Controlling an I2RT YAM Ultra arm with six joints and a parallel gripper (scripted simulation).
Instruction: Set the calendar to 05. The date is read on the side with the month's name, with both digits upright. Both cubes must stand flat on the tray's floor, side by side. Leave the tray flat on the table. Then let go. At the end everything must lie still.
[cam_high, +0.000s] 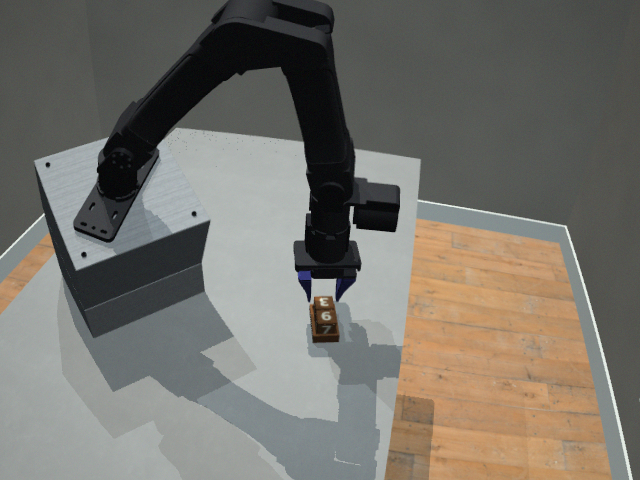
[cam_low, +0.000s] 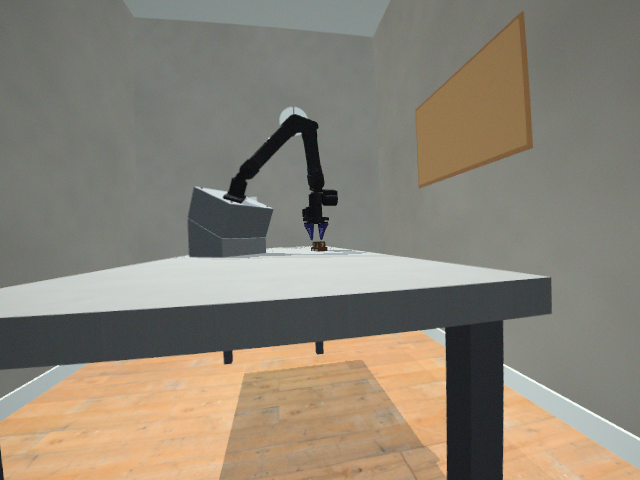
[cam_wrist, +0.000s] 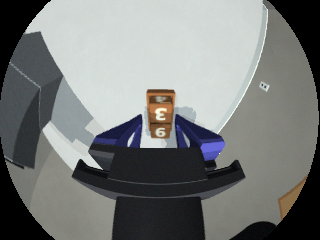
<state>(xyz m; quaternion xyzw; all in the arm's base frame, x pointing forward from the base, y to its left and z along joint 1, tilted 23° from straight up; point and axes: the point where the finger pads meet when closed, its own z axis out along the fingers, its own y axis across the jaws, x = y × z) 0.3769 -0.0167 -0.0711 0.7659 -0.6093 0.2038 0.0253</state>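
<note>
Now: the brown wooden cube 3 cm below my hand. Also, from my hand: brown tray: 5 cm below, 2 cm to the right.
</note>
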